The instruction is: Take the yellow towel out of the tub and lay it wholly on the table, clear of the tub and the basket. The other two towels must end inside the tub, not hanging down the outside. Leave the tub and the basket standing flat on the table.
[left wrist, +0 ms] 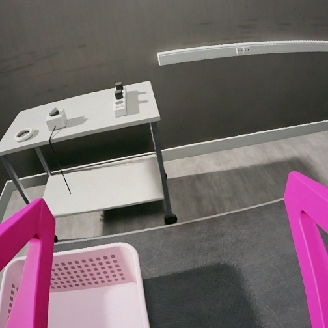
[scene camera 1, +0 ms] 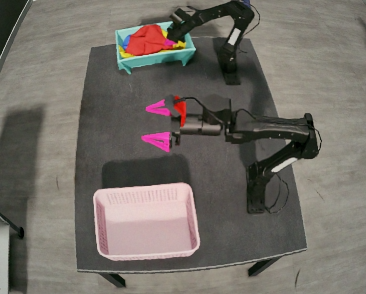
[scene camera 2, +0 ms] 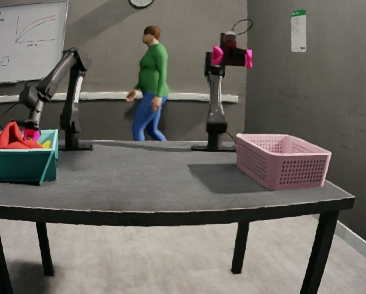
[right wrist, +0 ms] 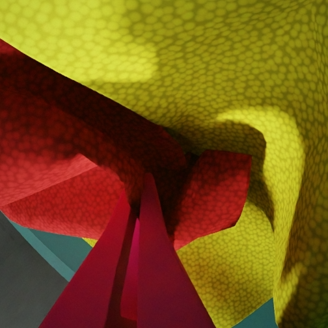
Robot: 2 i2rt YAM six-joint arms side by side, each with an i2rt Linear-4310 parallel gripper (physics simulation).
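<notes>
The teal tub (scene camera 1: pixel 155 59) (scene camera 2: pixel 22 166) (right wrist: pixel 55 262) stands on the table at the top of scene camera 1. The red towel (scene camera 1: pixel 145 40) (scene camera 2: pixel 14 136) (right wrist: pixel 215 187) is heaped over the yellow towel (scene camera 1: pixel 181 45) (scene camera 2: pixel 47 144) (right wrist: pixel 200 60). A bit of the blue towel (scene camera 1: pixel 126 41) shows at the tub's left end. My right gripper (scene camera 1: pixel 170 43) (scene camera 2: pixel 32 135) (right wrist: pixel 143 180) is down in the tub's right part, its fingertips together on a fold of the red towel, with yellow cloth close around. My left gripper (scene camera 1: pixel 144 123) (scene camera 2: pixel 232 57) (left wrist: pixel 163 199) is open and empty, high above the middle of the table.
The pink basket (scene camera 1: pixel 145 257) (scene camera 2: pixel 272 175) (left wrist: pixel 137 280) stands flat at the opposite end of the table (scene camera 1: pixel 225 225) from the tub. A white cart (left wrist: pixel 90 132) stands beyond the table edge. A person (scene camera 2: pixel 154 70) is behind the table.
</notes>
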